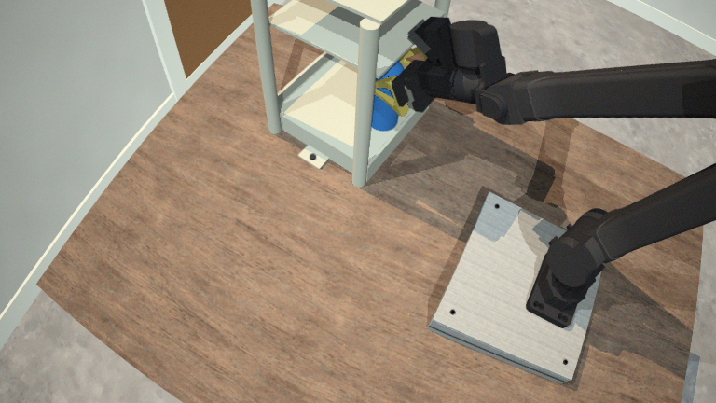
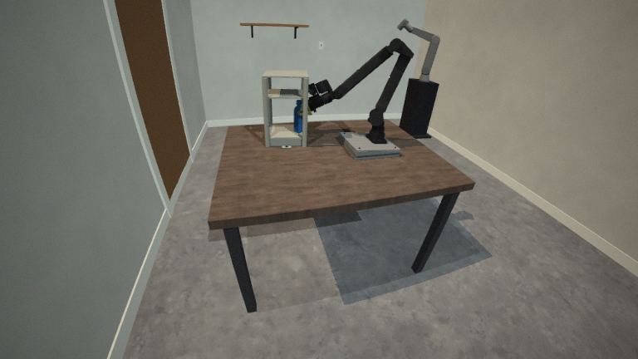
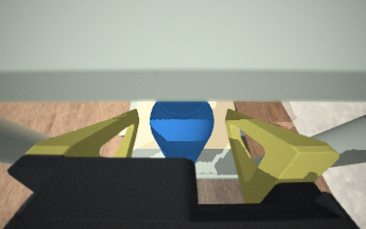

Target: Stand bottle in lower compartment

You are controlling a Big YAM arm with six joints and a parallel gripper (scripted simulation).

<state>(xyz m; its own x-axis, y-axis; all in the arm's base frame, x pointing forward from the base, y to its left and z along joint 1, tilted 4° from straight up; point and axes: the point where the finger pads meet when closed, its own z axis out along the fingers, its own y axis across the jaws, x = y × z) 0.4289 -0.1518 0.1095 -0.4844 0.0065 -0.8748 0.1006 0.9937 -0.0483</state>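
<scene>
Right now my hand is right at the blue bottle.
</scene>
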